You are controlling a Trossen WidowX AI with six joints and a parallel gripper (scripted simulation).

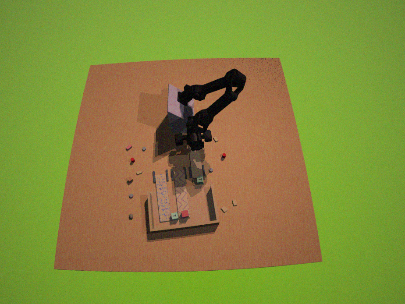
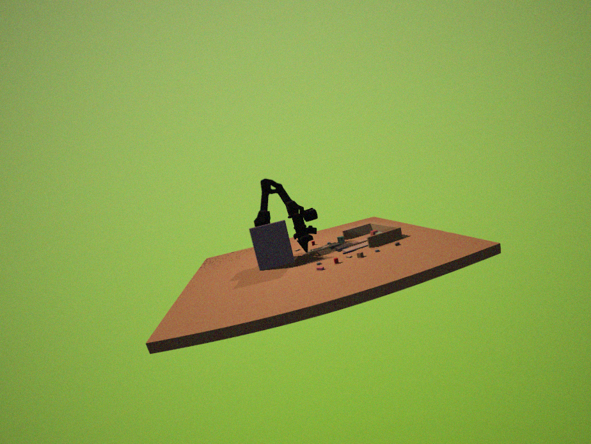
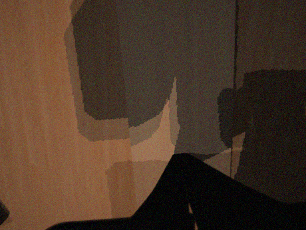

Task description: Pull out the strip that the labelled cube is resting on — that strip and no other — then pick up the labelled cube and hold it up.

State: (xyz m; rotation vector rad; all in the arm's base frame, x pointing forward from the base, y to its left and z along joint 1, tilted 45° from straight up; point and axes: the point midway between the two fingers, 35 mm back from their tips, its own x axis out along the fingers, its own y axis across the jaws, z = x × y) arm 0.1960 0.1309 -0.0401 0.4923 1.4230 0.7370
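My gripper tip is 10 cm short of the grey strip and 1 cm to the right of it. Round my gripper tip: tan block: 12 cm to the left, 4 cm behind.
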